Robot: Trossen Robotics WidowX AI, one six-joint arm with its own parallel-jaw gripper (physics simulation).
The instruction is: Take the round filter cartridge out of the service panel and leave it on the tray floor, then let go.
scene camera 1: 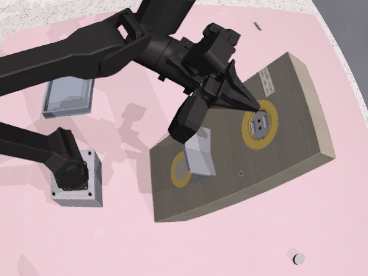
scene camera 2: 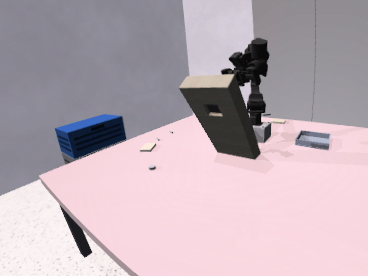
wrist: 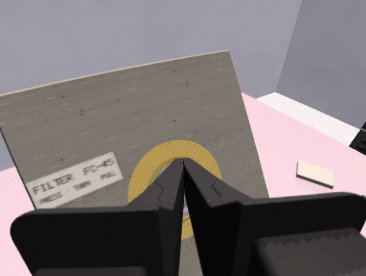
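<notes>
The round grey filter cartridge (scene camera 1: 259, 125) sits inside a yellow ring (scene camera 1: 272, 131) (wrist: 142, 172) on the tilted service panel (scene camera 1: 295, 110) (scene camera 2: 225, 130) (wrist: 100, 115). Its face has two slots and two dark holes. In the wrist view the fingers hide most of it. My gripper (scene camera 1: 257, 108) (wrist: 182, 165) is shut with nothing between its fingers. Its tips are at the upper edge of the cartridge in scene camera 1 and in front of it in the wrist view; whether they touch it I cannot tell. The blue-grey tray (scene camera 1: 68, 115) (scene camera 2: 312, 145) stands on the table, away from the panel.
A grey bent flap (scene camera 1: 200, 155) stands out from the panel beside a second yellow ring (scene camera 1: 176, 179). A label (scene camera 1: 267, 81) (wrist: 75, 181) is on the panel. A small grey disc (scene camera 1: 299, 259) (scene camera 2: 152, 167) and a cream block (scene camera 2: 148, 147) (wrist: 315, 174) lie on the table.
</notes>
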